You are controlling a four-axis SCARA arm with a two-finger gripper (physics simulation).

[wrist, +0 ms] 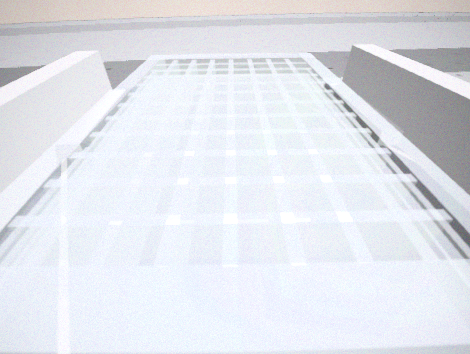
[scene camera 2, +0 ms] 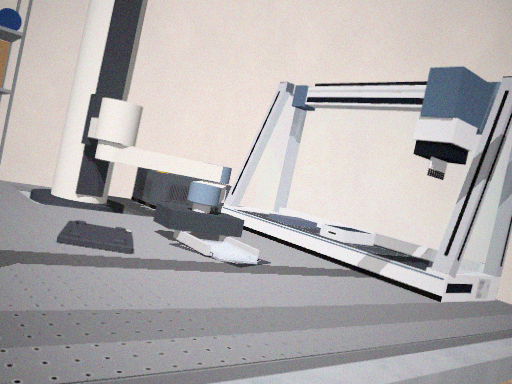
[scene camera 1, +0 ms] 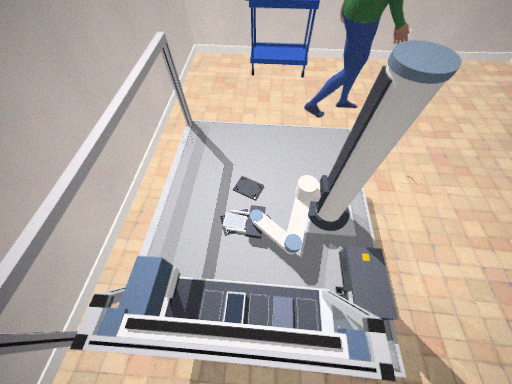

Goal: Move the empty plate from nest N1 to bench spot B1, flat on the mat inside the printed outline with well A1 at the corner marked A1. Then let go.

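Where they show: gripper, fingertip midpoint: (wrist: 228, 72) (scene camera 2: 233, 252) (scene camera 1: 228, 219); arm's base at its link origin: (scene camera 2: 77, 205) (scene camera 1: 327, 211).
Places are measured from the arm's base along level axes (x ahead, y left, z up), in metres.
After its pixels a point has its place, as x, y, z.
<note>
The clear, whitish plate (scene camera 1: 235, 223) @[0.546, 0.133, 0.028] (scene camera 2: 231, 251) @[0.584, 0.111, 0.028] (wrist: 230, 200) lies level between the fingers, low over the dark mat of the bench spot (scene camera 2: 265, 262) @[0.603, 0.188, 0.015]. My gripper (scene camera 1: 229, 221) @[0.589, 0.112, 0.027] (scene camera 2: 235, 256) @[0.589, 0.112, 0.027] (wrist: 228, 72) @[0.589, 0.112, 0.027] is shut on the plate, one white finger along each long side. The mat is mostly hidden under the plate and gripper; a thin white line shows through the plate at the left of the wrist view. The corner mark A1 cannot be made out, nor whether the plate touches the mat. The dark nest (scene camera 1: 248, 187) @[0.496, -0.122, 0.025] (scene camera 2: 95, 237) @[0.540, -0.148, 0.025] stands apart from the gripper and holds no plate.
A gantry machine (scene camera 1: 235, 335) @[0.439, 0.649, 0.520] (scene camera 2: 370, 93) @[0.415, 0.623, 0.485] with a deck of dark slots stands at one bench end. The arm's column (scene camera 1: 380, 130) @[0.035, 0.066, 0.706] (scene camera 2: 80, 100) @[0.043, -0.062, 0.280] and a dark box (scene camera 1: 367, 285) @[-0.103, 0.428, 0.128] stand along one side. A blue cart (scene camera 1: 280, 54) and a person (scene camera 1: 357, 50) are beyond the bench.
</note>
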